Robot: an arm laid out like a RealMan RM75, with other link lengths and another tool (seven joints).
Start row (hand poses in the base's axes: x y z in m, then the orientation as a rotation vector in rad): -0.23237, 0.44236, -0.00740, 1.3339, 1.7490, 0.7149
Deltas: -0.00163, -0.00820, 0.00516, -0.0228, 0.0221, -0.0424; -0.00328, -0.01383, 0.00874, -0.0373, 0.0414, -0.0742; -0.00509, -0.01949, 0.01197, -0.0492, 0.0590, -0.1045; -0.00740, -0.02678, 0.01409, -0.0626, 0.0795, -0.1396; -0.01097, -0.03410, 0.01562, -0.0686, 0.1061, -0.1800; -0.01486, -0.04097, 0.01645, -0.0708, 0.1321, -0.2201; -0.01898, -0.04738, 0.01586, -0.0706, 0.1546, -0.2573; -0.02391, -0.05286, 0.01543, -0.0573, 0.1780, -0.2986; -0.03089, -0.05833, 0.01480, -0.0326, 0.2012, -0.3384; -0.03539, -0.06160, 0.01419, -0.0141, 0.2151, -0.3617; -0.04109, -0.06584, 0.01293, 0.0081, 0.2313, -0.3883; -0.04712, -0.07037, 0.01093, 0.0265, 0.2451, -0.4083; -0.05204, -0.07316, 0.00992, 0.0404, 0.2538, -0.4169; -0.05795, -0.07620, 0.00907, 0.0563, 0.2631, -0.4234; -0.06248, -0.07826, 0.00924, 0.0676, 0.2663, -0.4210; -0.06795, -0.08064, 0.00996, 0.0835, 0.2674, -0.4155; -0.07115, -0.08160, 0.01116, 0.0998, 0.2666, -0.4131; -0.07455, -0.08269, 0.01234, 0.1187, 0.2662, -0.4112
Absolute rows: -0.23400, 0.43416, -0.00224, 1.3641, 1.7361, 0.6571; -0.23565, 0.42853, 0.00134, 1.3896, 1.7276, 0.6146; -0.23746, 0.42287, 0.00457, 1.4142, 1.7181, 0.5762; -0.23977, 0.41558, 0.00669, 1.4426, 1.7065, 0.5319; -0.24334, 0.40826, 0.00822, 1.4829, 1.6935, 0.4877; -0.24723, 0.40139, 0.00905, 1.5248, 1.6790, 0.4473; -0.25135, 0.39498, 0.00846, 1.5638, 1.6633, 0.4125; -0.25628, 0.38950, 0.00803, 1.6152, 1.6422, 0.3867; -0.26326, 0.38403, 0.00740, 1.6732, 1.6198, 0.3720; -0.26776, 0.38076, 0.00679, 1.7102, 1.6057, 0.3667; -0.27346, 0.37652, 0.00553, 1.7532, 1.5891, 0.3612; -0.27949, 0.37199, 0.00353, 1.7876, 1.5771, 0.3575; -0.28441, 0.36920, 0.00252, 1.8084, 1.5726, 0.3596; -0.29032, 0.36616, 0.00167, 1.8296, 1.5700, 0.3644; -0.29485, 0.36410, 0.00184, 1.8382, 1.5723, 0.3742; -0.30032, 0.36172, 0.00256, 1.8470, 1.5751, 0.3916; -0.30352, 0.36076, 0.00376, 1.8568, 1.5736, 0.4088; -0.30692, 0.35967, 0.00494, 1.8691, 1.5712, 0.4279
